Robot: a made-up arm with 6 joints. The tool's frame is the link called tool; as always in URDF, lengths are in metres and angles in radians.
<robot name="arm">
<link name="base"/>
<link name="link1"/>
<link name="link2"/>
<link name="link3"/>
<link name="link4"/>
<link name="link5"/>
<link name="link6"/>
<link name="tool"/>
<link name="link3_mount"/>
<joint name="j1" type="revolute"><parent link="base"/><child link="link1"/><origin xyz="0 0 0.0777" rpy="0 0 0"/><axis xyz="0 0 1"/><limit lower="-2.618" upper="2.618"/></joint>
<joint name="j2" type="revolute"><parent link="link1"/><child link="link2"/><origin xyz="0 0 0" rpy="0 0 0"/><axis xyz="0.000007 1 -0.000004"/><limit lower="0" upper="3.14"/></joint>
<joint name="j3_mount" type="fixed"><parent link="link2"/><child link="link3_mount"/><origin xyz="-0.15 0 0.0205" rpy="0 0 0"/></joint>
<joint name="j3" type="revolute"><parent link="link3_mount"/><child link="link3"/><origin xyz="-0.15 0 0.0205" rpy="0 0 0"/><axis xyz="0.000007 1 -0.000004"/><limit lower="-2.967" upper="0"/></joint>
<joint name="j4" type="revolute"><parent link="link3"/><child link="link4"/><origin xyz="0.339 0 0.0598" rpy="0 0 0"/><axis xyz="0.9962 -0.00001 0.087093"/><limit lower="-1.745" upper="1.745"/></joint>
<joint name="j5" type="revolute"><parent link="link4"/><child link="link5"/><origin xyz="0 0 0" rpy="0 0 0"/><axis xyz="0.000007 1 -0.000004"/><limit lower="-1.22" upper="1.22"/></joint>
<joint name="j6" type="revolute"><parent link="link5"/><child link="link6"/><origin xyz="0.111 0 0.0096" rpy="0 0 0"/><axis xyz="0.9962 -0.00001 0.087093"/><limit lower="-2.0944" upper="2.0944"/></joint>
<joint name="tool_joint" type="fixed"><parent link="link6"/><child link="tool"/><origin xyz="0 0 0" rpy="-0.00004 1.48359 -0.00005"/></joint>
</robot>
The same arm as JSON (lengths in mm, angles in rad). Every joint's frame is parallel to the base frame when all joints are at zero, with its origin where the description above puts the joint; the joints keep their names.
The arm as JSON. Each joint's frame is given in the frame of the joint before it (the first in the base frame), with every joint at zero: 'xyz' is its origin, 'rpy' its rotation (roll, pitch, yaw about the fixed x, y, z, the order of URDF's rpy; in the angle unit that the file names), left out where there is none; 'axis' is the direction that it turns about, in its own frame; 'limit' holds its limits. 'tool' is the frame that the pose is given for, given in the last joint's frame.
{"units": {"length": "mm", "angle": "rad"}, "joints": [
  {"name": "j1", "type": "revolute", "origin": {"xyz": [0.0, 0.0, 77.7]}, "axis": "+z", "limit": {"lower": -2.618, "upper": 2.618}},
  {"name": "j2", "type": "revolute", "origin": {"xyz": [0.0, 0.0, 0.0]}, "axis": "+y", "limit": {"lower": 0.0, "upper": 3.14}},
  {"name": "j3", "type": "revolute", "origin": {"xyz": [-300.0, 0.0, 41.0]}, "axis": "+y", "limit": {"lower": -2.967, "upper": 0.0}},
  {"name": "j4", "type": "revolute", "origin": {"xyz": [339.0, 0.0, 59.8]}, "axis": [0.9962, 0.0, 0.0871], "limit": {"lower": -1.745, "upper": 1.745}},
  {"name": "j5", "type": "revolute", "origin": {"xyz": [0.0, 0.0, 0.0]}, "axis": "+y", "limit": {"lower": -1.22, "upper": 1.22}},
  {"name": "j6", "type": "revolute", "origin": {"xyz": [111.0, 0.0, 9.6]}, "axis": [0.9962, 0.0, 0.0871], "limit": {"lower": -2.0944, "upper": 2.0944}}
], "tool": {"origin": {"xyz": [0.0, 0.0, 0.0], "rpy": [0.0, 1.4836, -0.0001]}}}

